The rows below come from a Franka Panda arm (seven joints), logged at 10 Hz.
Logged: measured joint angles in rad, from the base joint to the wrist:
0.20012 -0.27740 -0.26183 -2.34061 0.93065 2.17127 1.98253
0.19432 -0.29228 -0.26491 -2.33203 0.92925 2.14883 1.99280
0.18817 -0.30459 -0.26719 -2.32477 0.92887 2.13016 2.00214
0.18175 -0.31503 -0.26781 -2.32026 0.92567 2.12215 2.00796
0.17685 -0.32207 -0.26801 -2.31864 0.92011 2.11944 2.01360
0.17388 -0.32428 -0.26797 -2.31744 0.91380 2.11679 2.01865
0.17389 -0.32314 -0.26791 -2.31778 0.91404 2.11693 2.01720
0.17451 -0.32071 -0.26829 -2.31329 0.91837 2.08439 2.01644
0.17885 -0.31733 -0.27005 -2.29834 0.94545 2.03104 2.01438
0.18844 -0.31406 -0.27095 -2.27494 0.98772 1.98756 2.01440
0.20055 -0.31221 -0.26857 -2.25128 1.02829 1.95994 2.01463
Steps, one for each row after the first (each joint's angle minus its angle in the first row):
-0.00580 -0.01488 -0.00308 0.00858 -0.00140 -0.02244 0.01027
-0.01195 -0.02719 -0.00536 0.01584 -0.00178 -0.04111 0.01961
-0.01837 -0.03763 -0.00598 0.02035 -0.00498 -0.04912 0.02543
-0.02327 -0.04467 -0.00618 0.02197 -0.01054 -0.05183 0.03107
-0.02624 -0.04688 -0.00614 0.02317 -0.01685 -0.05448 0.03612
-0.02623 -0.04574 -0.00608 0.02283 -0.01661 -0.05434 0.03467
-0.02561 -0.04331 -0.00646 0.02732 -0.01228 -0.08688 0.03391
-0.02127 -0.03993 -0.00822 0.04227 0.01480 -0.14023 0.03185
-0.01168 -0.03666 -0.00912 0.06567 0.05707 -0.18371 0.03187
0.00043 -0.03481 -0.00674 0.08933 0.09764 -0.21133 0.03210

